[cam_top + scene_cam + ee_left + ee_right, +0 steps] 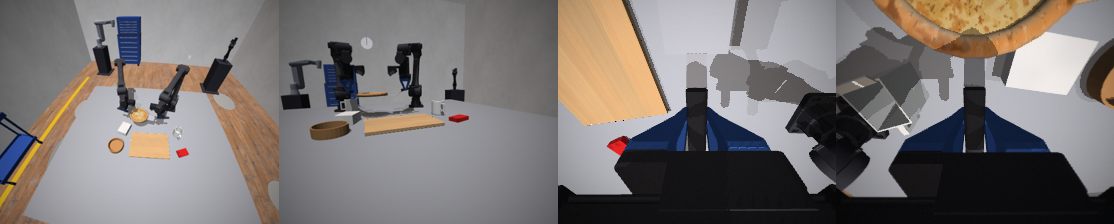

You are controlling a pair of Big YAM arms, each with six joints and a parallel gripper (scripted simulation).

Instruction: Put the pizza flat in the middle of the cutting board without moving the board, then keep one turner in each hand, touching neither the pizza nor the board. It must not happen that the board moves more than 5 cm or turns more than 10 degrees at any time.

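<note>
The pizza lies 10 mm ahead of my right hand, 140 mm to the left of it and 30 mm below it. Round my right hand: wooden cutting board 240 mm ahead, 290 mm to the left, 160 mm below; then wooden bowl 310 mm ahead, 20 mm to the right, 150 mm below.
</note>
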